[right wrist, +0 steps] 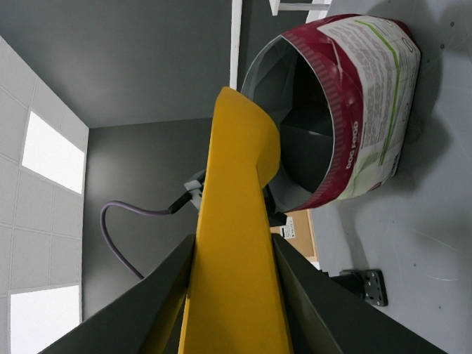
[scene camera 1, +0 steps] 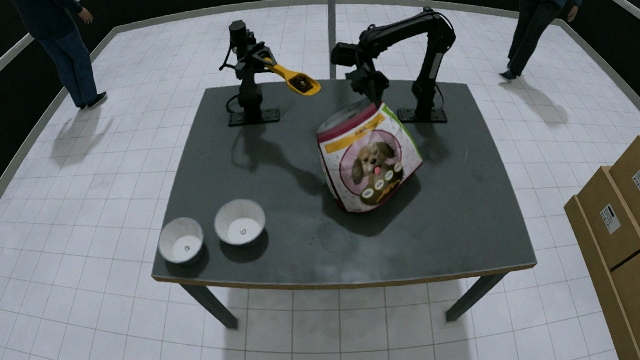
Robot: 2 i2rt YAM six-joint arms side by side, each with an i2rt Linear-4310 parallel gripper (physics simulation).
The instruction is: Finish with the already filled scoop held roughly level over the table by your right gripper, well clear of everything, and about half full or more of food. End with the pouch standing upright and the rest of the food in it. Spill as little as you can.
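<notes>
A yellow scoop [scene camera 1: 285, 73] [right wrist: 235, 200] with dark food in its bowl is held roughly level above the table's back edge, left of the pouch. My right gripper [scene camera 1: 268, 61] [right wrist: 233, 246] is shut on its handle. The white and dark red dog food pouch [scene camera 1: 375, 160] [right wrist: 382, 100] is tilted, its open mouth facing up and left in scene camera 1. My left gripper [scene camera 1: 376, 101] is shut on the pouch's rim at the mouth's back right. Part of the pouch's dark inside shows in the right wrist view; how much food it holds is unclear.
Two white bowls [scene camera 1: 240, 222] [scene camera 1: 181, 241] stand at the front left of the grey table [scene camera 1: 300, 250]. Cardboard boxes [scene camera 1: 607, 215] are stacked on the right beyond the table. Two people stand on the floor behind.
</notes>
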